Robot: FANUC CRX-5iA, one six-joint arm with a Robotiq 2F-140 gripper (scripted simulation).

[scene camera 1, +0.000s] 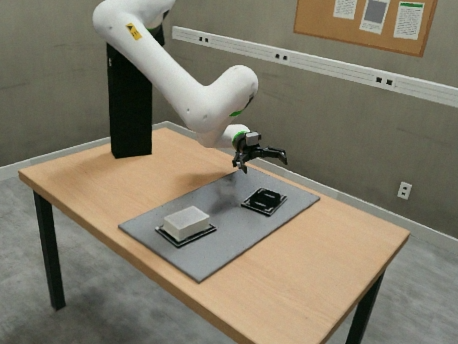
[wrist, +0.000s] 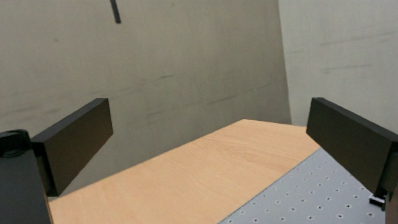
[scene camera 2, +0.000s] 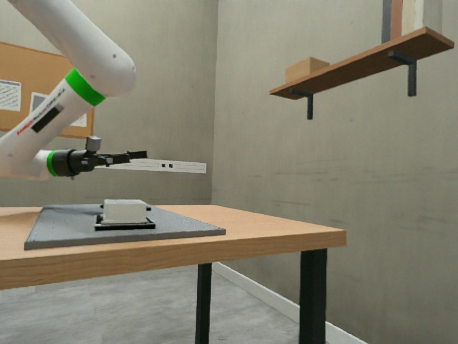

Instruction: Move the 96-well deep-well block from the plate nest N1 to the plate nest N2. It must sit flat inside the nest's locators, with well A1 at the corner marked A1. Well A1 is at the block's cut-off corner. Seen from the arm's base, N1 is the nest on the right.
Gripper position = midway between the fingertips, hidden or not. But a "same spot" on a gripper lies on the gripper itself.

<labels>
my gripper: scene camera 1; wrist; scene camera 2 138, 156
white deep-well block: scene camera 1; scene camera 2; not seen in the wrist view (out of frame)
same spot on my gripper: (wrist: 61, 151) = (scene camera 1: 279, 155)
same spot on white deep-well block: (scene camera 2: 115, 211) = (scene camera 1: 166, 224)
</labels>
